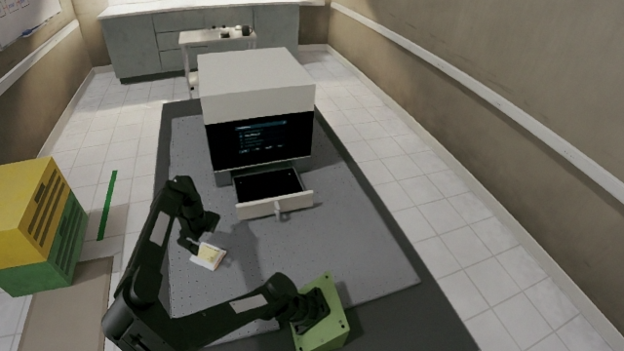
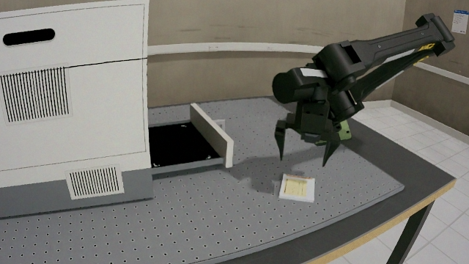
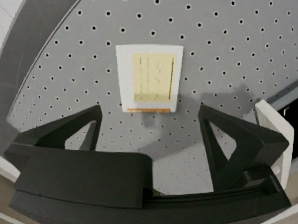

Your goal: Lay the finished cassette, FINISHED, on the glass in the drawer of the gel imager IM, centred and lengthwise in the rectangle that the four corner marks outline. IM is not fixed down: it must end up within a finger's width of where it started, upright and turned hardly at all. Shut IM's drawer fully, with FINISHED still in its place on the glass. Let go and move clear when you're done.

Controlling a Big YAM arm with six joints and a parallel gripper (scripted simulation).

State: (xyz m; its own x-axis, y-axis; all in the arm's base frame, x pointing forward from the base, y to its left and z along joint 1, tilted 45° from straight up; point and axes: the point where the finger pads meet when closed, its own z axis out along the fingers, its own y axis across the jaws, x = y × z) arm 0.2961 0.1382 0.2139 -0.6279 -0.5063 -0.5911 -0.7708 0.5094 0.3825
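Right now the cassette is 1 cm behind my hand, 1 cm to the right of it and 8 cm below it. Also, from my hand: imager drawer (23 cm ahead, 27 cm to the right, 3 cm below).
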